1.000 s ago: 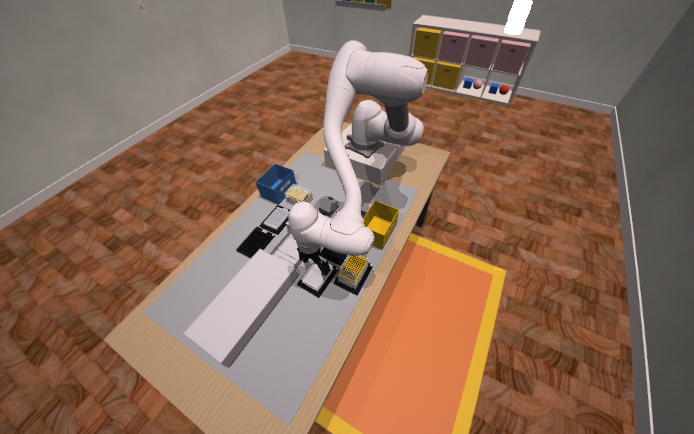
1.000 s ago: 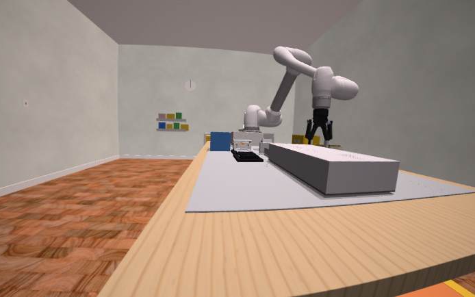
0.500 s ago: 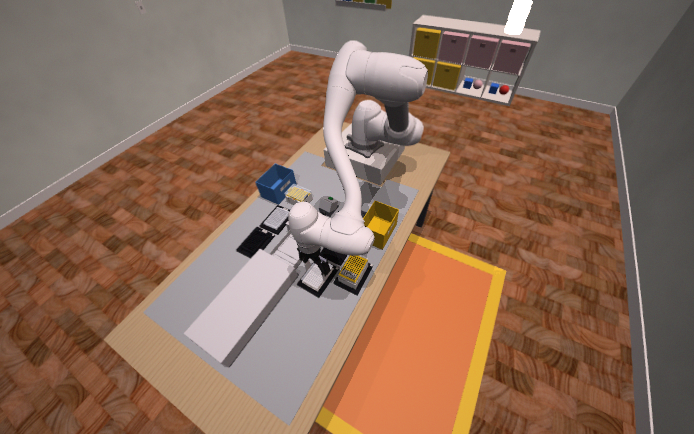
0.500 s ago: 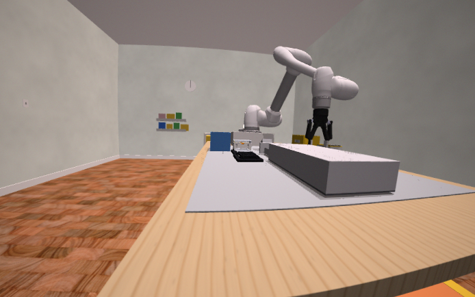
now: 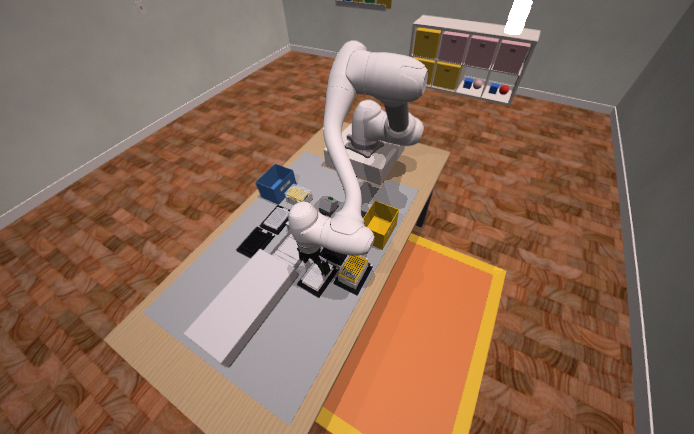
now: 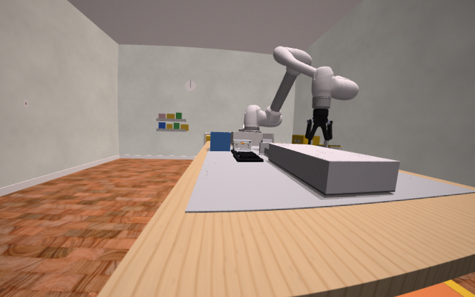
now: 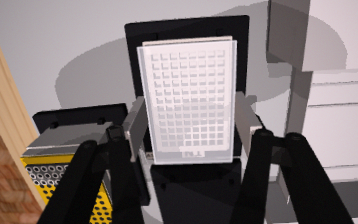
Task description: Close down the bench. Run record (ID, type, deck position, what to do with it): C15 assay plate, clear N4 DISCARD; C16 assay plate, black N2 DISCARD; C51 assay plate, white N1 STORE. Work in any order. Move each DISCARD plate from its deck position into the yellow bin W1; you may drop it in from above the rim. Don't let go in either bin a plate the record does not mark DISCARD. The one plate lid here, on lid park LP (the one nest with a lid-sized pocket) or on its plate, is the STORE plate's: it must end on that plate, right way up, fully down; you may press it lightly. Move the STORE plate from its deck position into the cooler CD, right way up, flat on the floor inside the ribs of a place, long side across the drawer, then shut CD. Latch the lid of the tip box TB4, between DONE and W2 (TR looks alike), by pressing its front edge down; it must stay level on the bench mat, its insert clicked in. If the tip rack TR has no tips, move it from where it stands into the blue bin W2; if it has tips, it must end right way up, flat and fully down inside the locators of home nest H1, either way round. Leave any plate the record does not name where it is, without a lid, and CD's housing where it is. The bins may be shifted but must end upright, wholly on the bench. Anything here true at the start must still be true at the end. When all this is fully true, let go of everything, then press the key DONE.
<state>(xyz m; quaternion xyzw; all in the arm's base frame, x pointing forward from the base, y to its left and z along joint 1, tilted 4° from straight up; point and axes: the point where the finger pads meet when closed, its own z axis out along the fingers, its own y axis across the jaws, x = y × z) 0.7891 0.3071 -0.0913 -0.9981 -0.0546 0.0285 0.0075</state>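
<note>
My gripper is now 2 cm above the plate lid. Round my hand: yellow tip rack (12 cm to the left, 11 cm behind, 1 cm below); then white plate (5 cm below); then black nest N3 (18 cm behind, 6 cm below, 3 cm to the right).
</note>
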